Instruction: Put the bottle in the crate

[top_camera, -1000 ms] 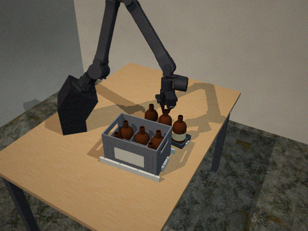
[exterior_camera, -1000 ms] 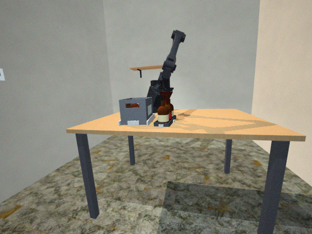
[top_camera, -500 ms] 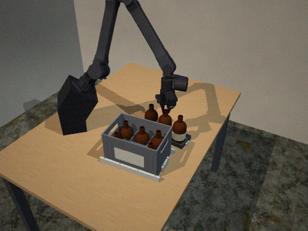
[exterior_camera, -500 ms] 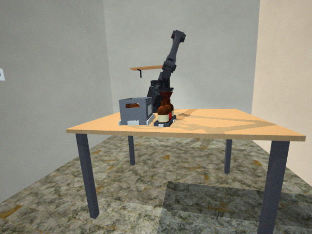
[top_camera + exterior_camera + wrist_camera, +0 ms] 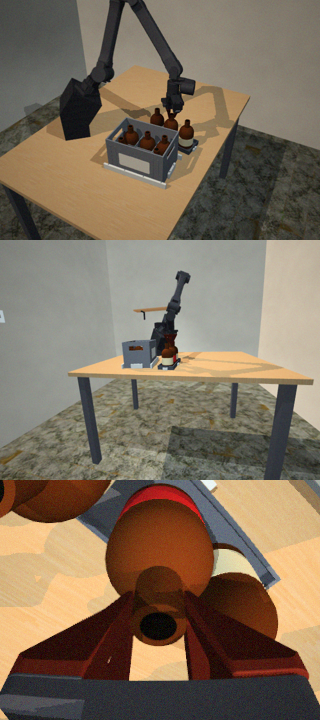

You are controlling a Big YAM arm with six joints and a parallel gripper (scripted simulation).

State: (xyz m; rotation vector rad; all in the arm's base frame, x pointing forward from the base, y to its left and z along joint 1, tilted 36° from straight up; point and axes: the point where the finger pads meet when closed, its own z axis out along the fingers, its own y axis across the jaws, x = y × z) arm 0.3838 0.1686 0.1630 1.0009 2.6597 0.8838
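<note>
Right now the dark tray is 140 mm below my hand. Also, from my hand: grey crate (230 mm to the right, 70 mm below, 30 mm ahead).
</note>
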